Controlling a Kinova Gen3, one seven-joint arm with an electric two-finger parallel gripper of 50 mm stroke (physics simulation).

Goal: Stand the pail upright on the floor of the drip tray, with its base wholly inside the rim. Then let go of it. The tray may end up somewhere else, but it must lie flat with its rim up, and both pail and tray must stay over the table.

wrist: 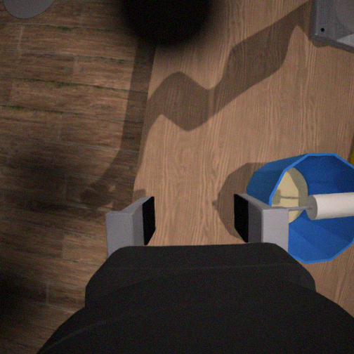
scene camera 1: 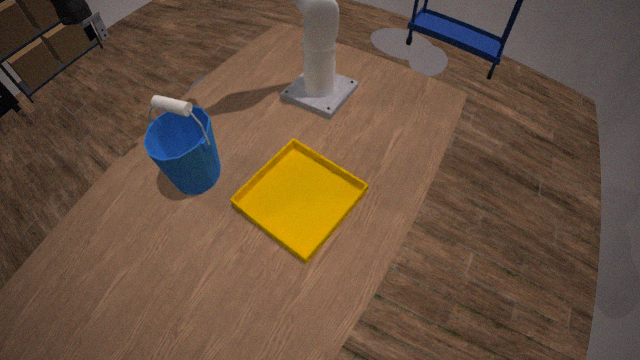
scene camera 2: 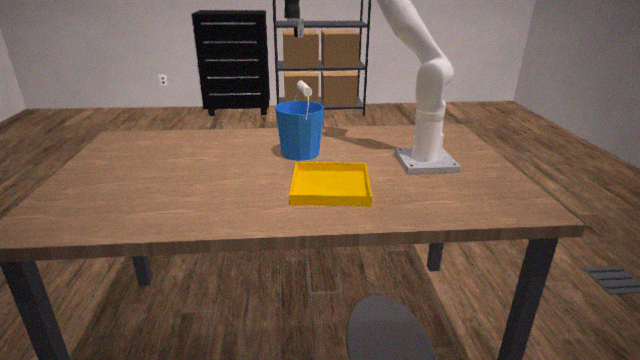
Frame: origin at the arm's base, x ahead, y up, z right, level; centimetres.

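Seen in the pictures: gripper, fingertip midpoint: (scene camera 1: 99, 38) (scene camera 2: 298, 37); arm's base, link origin: (scene camera 1: 319, 88) (scene camera 2: 424, 157).
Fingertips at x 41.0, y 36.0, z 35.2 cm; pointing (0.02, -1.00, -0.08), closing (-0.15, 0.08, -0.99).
Note:
Pixels of each thing's top centre, then the offset from my fingertips to it. "pt": a spot on its surface instead. Level surfaces: height alone.
- blue pail, surface spot: (scene camera 1: 194, 167) pt dy -26.7, dx +4.7, dz -28.7 cm
- white grip, top centre: (scene camera 1: 168, 100) (scene camera 2: 304, 83) dy -12.7, dx -0.2, dz -21.3 cm
- yellow drip tray, top centre: (scene camera 1: 298, 192) (scene camera 2: 330, 177) dy -35.1, dx -5.8, dz -49.9 cm
- wooden table, surface height: dy -38.4 cm
The blue pail (scene camera 1: 194, 167) (scene camera 2: 300, 134) (wrist: 320, 245) stands upright on the table, beside the drip tray and apart from it. Its bail is raised, with the white grip (scene camera 1: 171, 105) (scene camera 2: 304, 88) (wrist: 334, 205) above the mouth. The yellow drip tray (scene camera 1: 300, 200) (scene camera 2: 330, 200) lies flat, rim up and empty; a sliver shows at the right edge of the wrist view. My gripper (scene camera 1: 97, 36) (scene camera 2: 299, 33) (wrist: 194, 212) is open and empty, high above table level. In the wrist view the pail is right of the fingers, partly behind the right finger.
The arm's base plate (scene camera 1: 320, 95) (scene camera 2: 427, 164) (wrist: 332, 35) is bolted to the wooden table (scene camera 1: 165, 260) (scene camera 2: 150, 200) (wrist: 190, 150). The table's long edge runs close by the pail, on the side away from the tray. A shelf rack, a black cabinet and a blue cart stand on the floor.

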